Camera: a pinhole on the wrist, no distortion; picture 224 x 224 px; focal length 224.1 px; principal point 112.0 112.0 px. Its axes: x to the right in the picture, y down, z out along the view. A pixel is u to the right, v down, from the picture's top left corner.
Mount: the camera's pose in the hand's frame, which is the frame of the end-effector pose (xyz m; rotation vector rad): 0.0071 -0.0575 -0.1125 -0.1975 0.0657 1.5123
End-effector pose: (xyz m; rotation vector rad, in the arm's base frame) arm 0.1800 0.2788 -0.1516 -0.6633 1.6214 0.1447
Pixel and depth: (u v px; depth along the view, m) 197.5 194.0 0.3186
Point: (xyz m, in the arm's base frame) 0.2699 0.4994 -0.0963
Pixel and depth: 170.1 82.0 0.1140
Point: 0.1810 0.2639 -0.1623
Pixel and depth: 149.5 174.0 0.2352
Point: 0.2617 0.3722 -0.1075
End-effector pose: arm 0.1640 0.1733 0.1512 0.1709 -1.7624 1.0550
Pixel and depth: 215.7 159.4 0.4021
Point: -0.0696 0.0838 -0.0629
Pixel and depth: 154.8 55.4 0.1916
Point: 0.0885 0.1403 0.1743
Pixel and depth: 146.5 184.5 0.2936
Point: 0.0801 0.0460 0.0257
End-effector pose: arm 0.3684 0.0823 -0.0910 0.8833 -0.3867 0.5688
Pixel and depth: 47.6 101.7 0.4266
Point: 0.3941 -0.2416 0.0271
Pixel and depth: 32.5 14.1 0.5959
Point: 0.5932 -0.3733 0.2207
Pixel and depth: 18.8 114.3 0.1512
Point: 0.4136 -0.0054 -0.1268
